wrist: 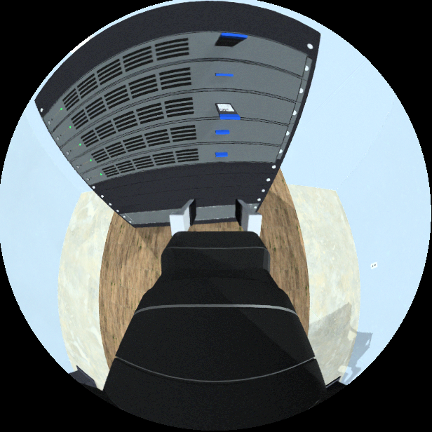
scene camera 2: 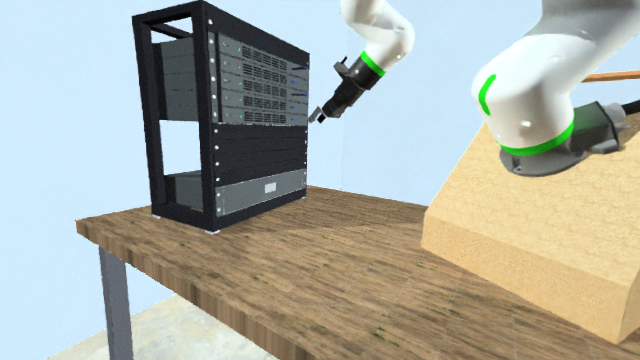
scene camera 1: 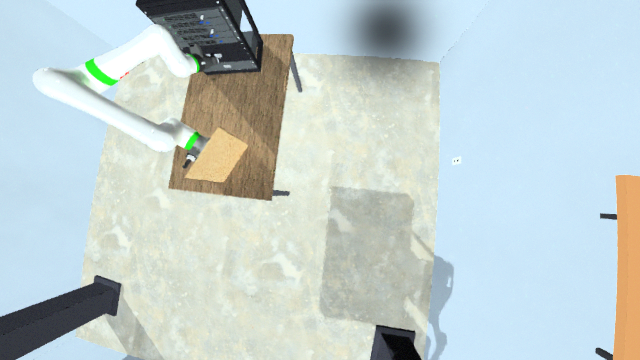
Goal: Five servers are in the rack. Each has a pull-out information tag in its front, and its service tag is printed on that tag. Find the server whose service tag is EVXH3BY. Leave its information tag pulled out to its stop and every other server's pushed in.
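Places are measured from the arm's base along level axes (x ahead, y left, z up), in metres.
Where they show: gripper, fingertip midpoint: (scene camera 2: pixel 314 121) (scene camera 1: pixel 217 55); arm's base, origin of the base link: (scene camera 2: pixel 540 150) (scene camera 1: pixel 204 147).
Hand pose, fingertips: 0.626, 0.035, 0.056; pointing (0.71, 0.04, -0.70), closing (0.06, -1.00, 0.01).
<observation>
Things, the pixels of their top centre, and the offset from my fingertips, as dx, dy, dz. Level surfaces: height alone.
- top server's tag, middle of its top: (scene camera 2: pixel 296 68) (scene camera 1: pixel 202 16) +0.093, -0.005, +0.185
- third server's tag, middle of its top: (scene camera 2: pixel 295 94) (scene camera 1: pixel 212 30) +0.093, -0.005, +0.096
- wooden table, its level: dz -0.332
The black rack (scene camera 1: pixel 177 6) (scene camera 2: pixel 205 125) (wrist: pixel 210 17) holds five grey servers, one above another. The top server's tag (scene camera 1: pixel 202 17) (scene camera 2: pixel 299 68) (wrist: pixel 231 42) is pulled out, its dark underside showing in the wrist view. The third server's tag (scene camera 1: pixel 212 32) (scene camera 2: pixel 299 94) (wrist: pixel 226 108) is also out, its white printed label facing up, too small to read. The second tag (wrist: pixel 224 75), fourth tag (wrist: pixel 222 132) and fifth tag (wrist: pixel 221 154) show blue ends close to the fronts. My gripper (scene camera 1: pixel 217 58) (scene camera 2: pixel 317 117) (wrist: pixel 215 207) is open and empty, in front of the rack and below the tags.
The rack stands on a wooden table (scene camera 1: pixel 240 105) (scene camera 2: pixel 320 270) (wrist: pixel 135 270). A tan sloped block (scene camera 1: pixel 220 157) (scene camera 2: pixel 520 265) is near the arm's base. Black blank panels (scene camera 2: pixel 260 152) and a grey unit (scene camera 2: pixel 242 194) sit below the servers.
</observation>
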